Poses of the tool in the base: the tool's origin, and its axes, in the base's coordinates. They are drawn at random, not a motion.
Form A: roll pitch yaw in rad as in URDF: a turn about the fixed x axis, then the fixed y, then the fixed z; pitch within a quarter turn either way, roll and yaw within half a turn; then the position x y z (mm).
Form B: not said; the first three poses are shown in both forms.
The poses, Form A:
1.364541 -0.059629 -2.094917 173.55 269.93 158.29
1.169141 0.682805 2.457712 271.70 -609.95 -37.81
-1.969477 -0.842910 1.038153 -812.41 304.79 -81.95
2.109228 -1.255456 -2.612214 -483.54 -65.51 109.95
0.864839 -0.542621 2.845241 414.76 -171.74 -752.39
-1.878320 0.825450 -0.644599 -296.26 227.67 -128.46
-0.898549 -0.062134 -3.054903 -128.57 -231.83 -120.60
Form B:
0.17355 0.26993 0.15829 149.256 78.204 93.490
0.27170 -0.60995 -0.03781 65.819 72.344 48.535
-0.81241 0.30479 -0.08195 132.024 104.967 -140.606
-0.48354 -0.06551 0.10995 149.921 99.151 164.354
0.41476 -0.17174 -0.75239 49.260 56.250 128.393
-0.29626 0.22767 -0.12846 66.204 101.847 -41.336
-0.12857 -0.23183 -0.12060 -82.204 51.571 -94.546

